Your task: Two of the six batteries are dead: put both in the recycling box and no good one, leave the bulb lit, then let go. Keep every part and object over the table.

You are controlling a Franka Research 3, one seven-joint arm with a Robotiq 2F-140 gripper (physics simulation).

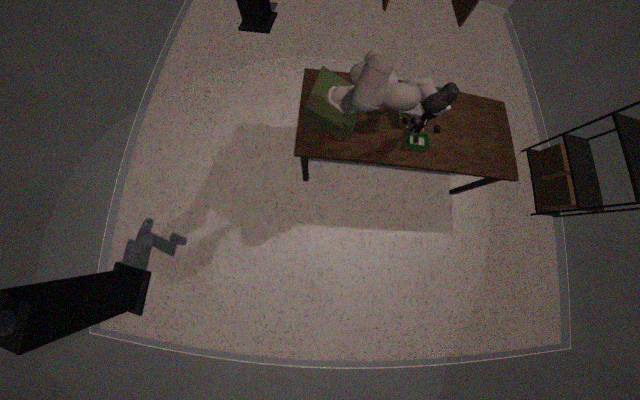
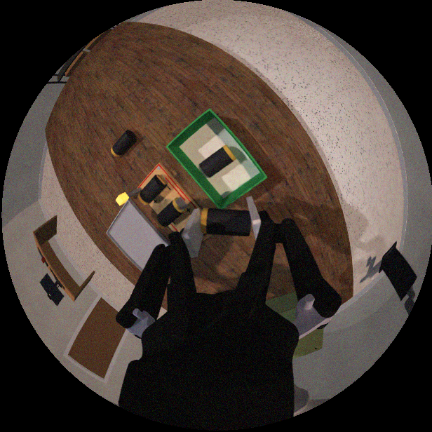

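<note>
My gripper [image 2: 224, 212] is shut on a black battery [image 2: 227, 222] with a yellow end band, held sideways above the table beside the green box's near corner. The green box [image 2: 186, 167] [image 1: 426, 142] holds one battery [image 2: 216, 162], lying on its pale floor. The wooden battery holder [image 2: 173, 188] with red lines is left of the gripper; two batteries [image 2: 153, 189] [image 2: 170, 212] show in it, and its near end is hidden by a finger. The bulb [image 2: 122, 198] beside it glows yellow. A loose battery [image 2: 123, 143] [image 1: 437, 129] lies on the table beyond the bulb.
A grey tray [image 2: 137, 235] lies beside the holder, partly behind the left finger. The arm stands on a green base [image 1: 320, 97] at one end of the wooden table [image 1: 470, 145] [image 2: 150, 90]. A shelf unit [image 1: 569, 175] stands past the other end.
</note>
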